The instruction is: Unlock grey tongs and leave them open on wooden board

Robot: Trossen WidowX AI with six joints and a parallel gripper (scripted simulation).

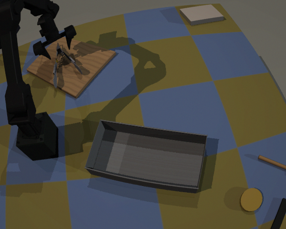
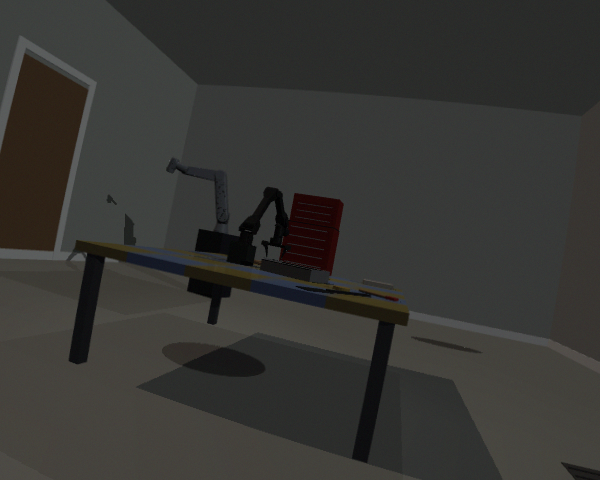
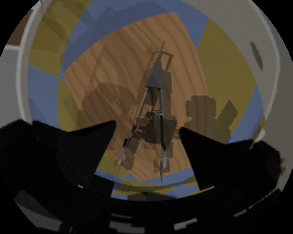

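Right now the wooden board is 40 mm below my gripper tip, 20 mm ahead of it and 10 mm to the right of it. From my gripper tip the other things lie so: black bar 750 mm to the right, 700 mm ahead, 40 mm below; then white flat block 610 mm ahead, 270 mm to the left, 30 mm below; then roasting tin 430 mm to the right, 370 mm ahead, 20 mm below.
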